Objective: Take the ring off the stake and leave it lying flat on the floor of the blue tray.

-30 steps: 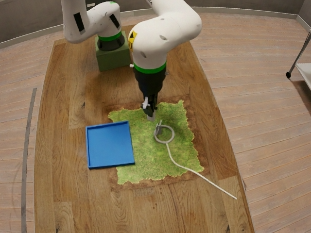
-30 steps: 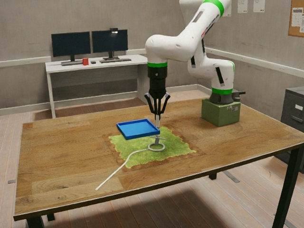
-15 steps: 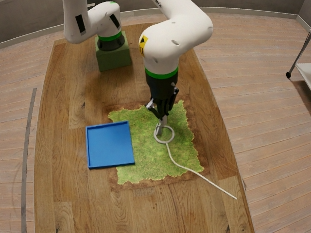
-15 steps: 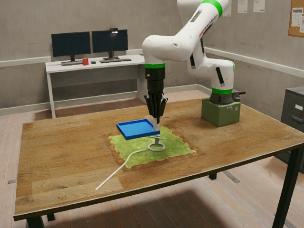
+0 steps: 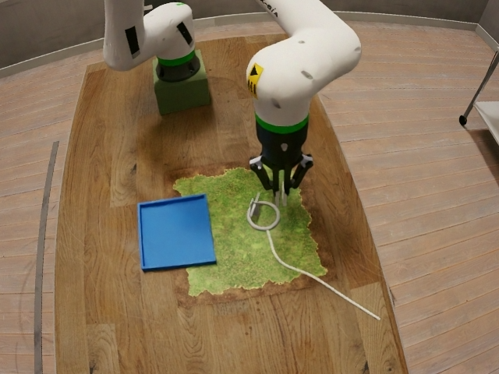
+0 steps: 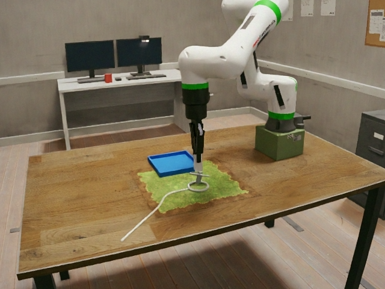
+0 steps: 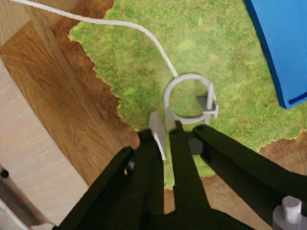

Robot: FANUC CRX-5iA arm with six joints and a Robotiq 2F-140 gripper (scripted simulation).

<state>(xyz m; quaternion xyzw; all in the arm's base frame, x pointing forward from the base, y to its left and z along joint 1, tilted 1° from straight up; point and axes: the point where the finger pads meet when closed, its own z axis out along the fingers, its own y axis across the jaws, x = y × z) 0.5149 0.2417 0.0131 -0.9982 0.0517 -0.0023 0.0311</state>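
The ring lies 10 mm behind my hand, 30 mm to the right of it and 120 mm below it. The rest, counted from my hand: grey stake 30 mm behind, 60 mm to the right, 100 mm below; then blue tray 10 mm ahead, 270 mm to the right, 120 mm below.
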